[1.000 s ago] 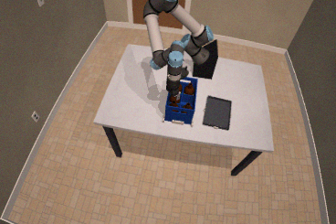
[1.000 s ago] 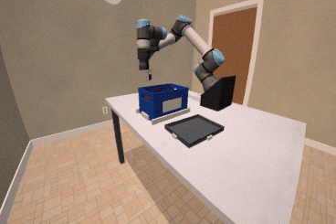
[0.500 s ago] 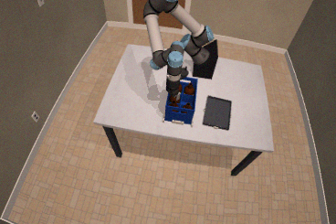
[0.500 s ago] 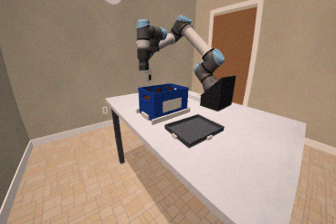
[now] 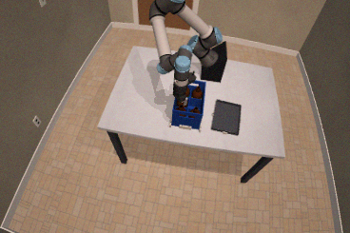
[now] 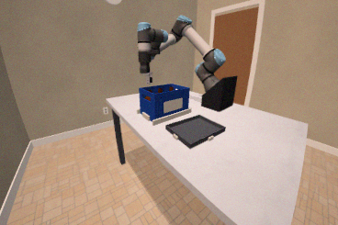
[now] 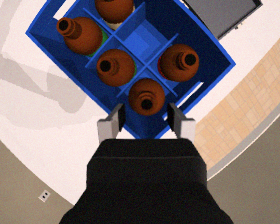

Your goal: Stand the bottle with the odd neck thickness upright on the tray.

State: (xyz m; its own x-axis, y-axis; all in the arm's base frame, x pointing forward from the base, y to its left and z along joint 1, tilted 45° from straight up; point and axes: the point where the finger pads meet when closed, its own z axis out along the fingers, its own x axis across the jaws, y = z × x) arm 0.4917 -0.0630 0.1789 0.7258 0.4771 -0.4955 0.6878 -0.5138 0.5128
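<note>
My hand is 14 cm above the bottle. From my hand the other things lie so: dark tray: 7 cm behind, 33 cm to the left, 21 cm below; blue crate: 9 cm behind, 5 cm to the left, 14 cm below.
</note>
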